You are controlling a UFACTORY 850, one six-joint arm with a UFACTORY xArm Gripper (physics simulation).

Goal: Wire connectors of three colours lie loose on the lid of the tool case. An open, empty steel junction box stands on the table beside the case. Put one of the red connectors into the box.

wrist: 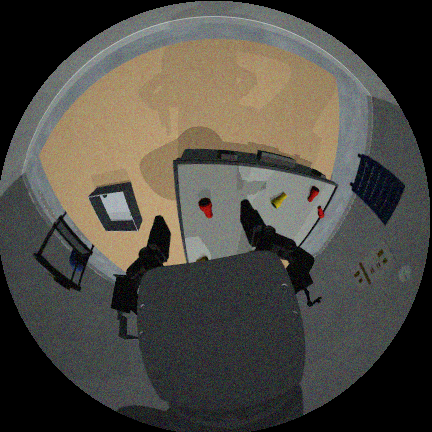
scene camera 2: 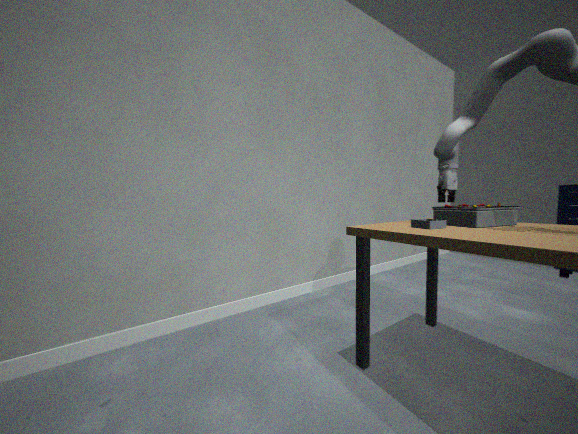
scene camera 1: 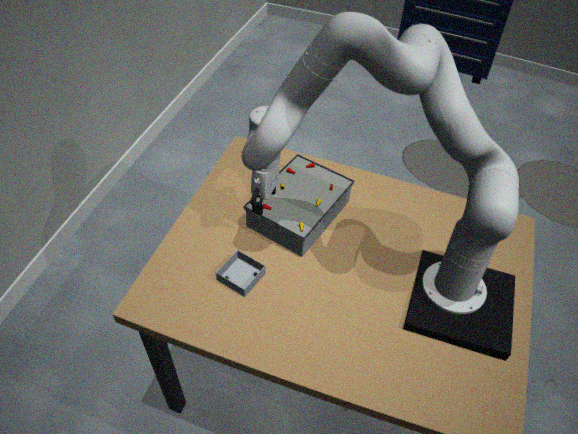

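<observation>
My gripper (scene camera 1: 265,200) (scene camera 2: 446,200) (wrist: 202,216) is open and empty, above the near left corner of the grey tool case (scene camera 1: 275,232) (scene camera 2: 455,218) (wrist: 215,177). A red connector (scene camera 1: 267,206) (wrist: 206,207) lies on the lid, between the spread fingers as seen in the wrist view, with the fingers above it. Two more red connectors, one nearer (scene camera 1: 290,171) (wrist: 313,194) and one farther (scene camera 1: 311,165) (wrist: 321,212), lie toward the lid's far end. The open steel junction box (scene camera 1: 230,285) (scene camera 2: 428,224) (wrist: 132,202) stands on the table beside the case and holds no connector.
Yellow connectors (scene camera 1: 318,202) (scene camera 1: 301,226) (scene camera 1: 282,186) (wrist: 279,200) and an orange connector (scene camera 1: 331,187) also lie on the lid. A raised rim borders the lid. The arm's black base plate (scene camera 1: 420,305) is on the table (scene camera 1: 320,320). A blue cabinet (scene camera 1: 452,37) (wrist: 377,187) stands beyond.
</observation>
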